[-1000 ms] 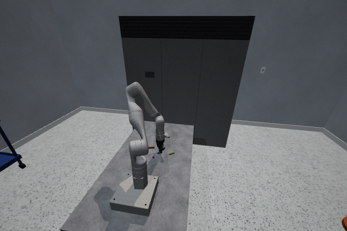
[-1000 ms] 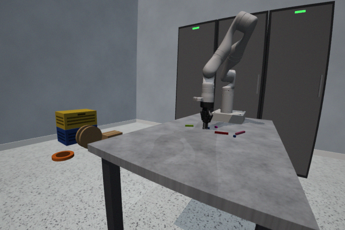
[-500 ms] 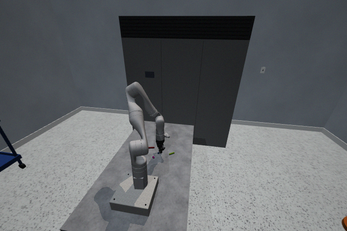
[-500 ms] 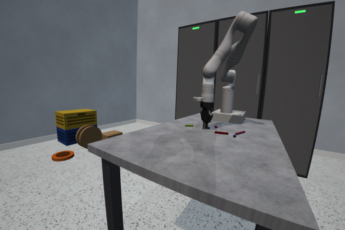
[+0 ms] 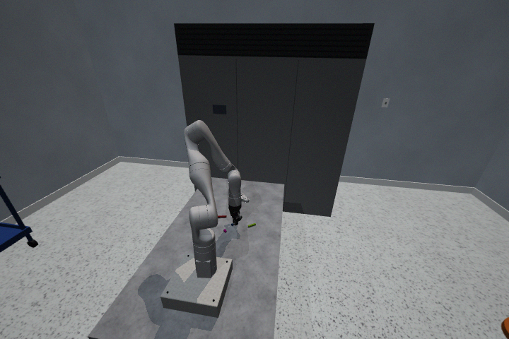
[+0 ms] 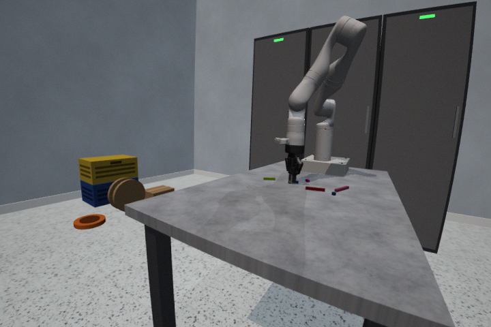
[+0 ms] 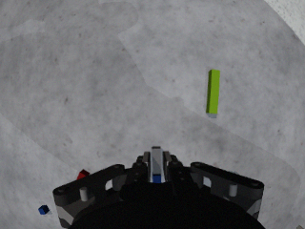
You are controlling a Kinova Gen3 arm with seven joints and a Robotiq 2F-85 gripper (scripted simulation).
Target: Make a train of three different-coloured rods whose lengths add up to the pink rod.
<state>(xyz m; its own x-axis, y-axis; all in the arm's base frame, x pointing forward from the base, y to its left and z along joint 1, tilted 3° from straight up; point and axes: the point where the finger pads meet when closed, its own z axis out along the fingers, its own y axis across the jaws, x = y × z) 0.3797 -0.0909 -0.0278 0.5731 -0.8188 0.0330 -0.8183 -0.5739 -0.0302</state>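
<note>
Now: the grey rod 2 cm below my hand. Round my hand: magenta rod (7 cm behind, 5 cm to the left, 2 cm below); then red rod (10 cm to the left, 6 cm ahead, 2 cm below); then lime rod (10 cm to the right, 2 cm below, 1 cm behind).
</note>
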